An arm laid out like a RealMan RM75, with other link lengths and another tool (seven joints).
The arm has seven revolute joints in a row. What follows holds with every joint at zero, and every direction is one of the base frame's.
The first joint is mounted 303 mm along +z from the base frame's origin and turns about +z.
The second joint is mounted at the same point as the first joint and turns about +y.
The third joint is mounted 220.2 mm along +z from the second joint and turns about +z.
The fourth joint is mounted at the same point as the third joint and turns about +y.
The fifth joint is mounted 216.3 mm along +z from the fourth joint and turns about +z.
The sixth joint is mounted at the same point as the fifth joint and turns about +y.
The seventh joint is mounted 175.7 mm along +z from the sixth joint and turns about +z.
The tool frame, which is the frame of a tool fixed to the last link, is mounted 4 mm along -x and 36 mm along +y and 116 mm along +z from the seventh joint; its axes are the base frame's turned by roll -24.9, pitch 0 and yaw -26.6 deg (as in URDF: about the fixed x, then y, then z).
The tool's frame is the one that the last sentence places.
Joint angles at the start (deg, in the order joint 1, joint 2, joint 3, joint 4, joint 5, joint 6, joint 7):
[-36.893 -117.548 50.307 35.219 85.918 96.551 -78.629]
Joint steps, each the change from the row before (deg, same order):
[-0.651 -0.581 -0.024 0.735 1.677 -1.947 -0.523]
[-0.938 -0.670 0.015 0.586 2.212 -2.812 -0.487]
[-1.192 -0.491 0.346 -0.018 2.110 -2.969 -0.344]
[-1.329 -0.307 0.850 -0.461 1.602 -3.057 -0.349]
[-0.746 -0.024 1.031 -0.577 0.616 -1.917 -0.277]
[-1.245 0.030 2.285 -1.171 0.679 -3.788 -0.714]
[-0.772 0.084 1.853 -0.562 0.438 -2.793 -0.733]
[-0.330 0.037 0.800 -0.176 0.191 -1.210 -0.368]
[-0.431 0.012 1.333 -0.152 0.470 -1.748 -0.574]
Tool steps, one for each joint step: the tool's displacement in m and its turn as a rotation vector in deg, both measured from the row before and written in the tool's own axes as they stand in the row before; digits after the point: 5 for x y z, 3 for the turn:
[-0.00298 -0.00951 0.00288 1.438 -1.087 -0.402]
[-0.00409 -0.01381 0.00311 2.168 -1.402 -0.465]
[-0.00520 -0.01428 0.00380 2.155 -1.596 -0.589]
[-0.00520 -0.01366 0.00482 1.983 -1.599 -0.652]
[-0.00443 -0.00799 0.00296 1.164 -1.040 -0.641]
[-0.00802 -0.01508 0.00479 2.344 -1.702 -1.281]
[-0.00531 -0.01087 0.00272 1.871 -1.327 -0.779]
[-0.00190 -0.00462 0.00117 0.831 -0.565 -0.279]
[-0.00430 -0.00661 0.00191 1.224 -1.129 -0.400]

